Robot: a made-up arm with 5 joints.
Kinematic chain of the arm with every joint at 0, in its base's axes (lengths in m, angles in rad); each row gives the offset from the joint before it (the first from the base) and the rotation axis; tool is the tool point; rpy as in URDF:
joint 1: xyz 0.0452 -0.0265 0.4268 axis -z
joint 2: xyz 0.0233 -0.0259 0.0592 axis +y
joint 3: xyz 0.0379 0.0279 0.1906 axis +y
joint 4: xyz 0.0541 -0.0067 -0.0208 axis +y
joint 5: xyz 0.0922 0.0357 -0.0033 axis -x
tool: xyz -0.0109 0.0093 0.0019 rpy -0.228 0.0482 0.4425
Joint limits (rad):
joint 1: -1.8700..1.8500
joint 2: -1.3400..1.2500
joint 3: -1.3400..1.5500
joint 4: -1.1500..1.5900
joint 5: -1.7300..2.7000
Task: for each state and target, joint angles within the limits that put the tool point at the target. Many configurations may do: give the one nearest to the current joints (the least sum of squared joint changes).
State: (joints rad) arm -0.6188 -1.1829 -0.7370 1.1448 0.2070
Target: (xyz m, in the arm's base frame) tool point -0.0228 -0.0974 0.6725
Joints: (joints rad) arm -1.2311 -1.3400 -0.6254 1.2902 0.2246
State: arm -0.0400 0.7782 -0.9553 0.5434 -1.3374
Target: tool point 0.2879 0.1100 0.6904
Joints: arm -0.3992 0.5079 -1.2534 0.3794 -1.3224
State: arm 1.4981 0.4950 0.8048 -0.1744 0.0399
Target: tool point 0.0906 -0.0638 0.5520
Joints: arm 1.4473 0.6063 1.5500 0.5034 0.1205
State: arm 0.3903 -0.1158 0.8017 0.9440 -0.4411
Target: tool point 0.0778 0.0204 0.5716
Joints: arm -0.2134 -0.6015 0.6500 1.0021 -0.3801
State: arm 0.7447 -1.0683 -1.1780 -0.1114 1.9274
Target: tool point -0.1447 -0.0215 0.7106
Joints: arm -0.1274 -1.2835 -0.8420 0.0516 1.9746
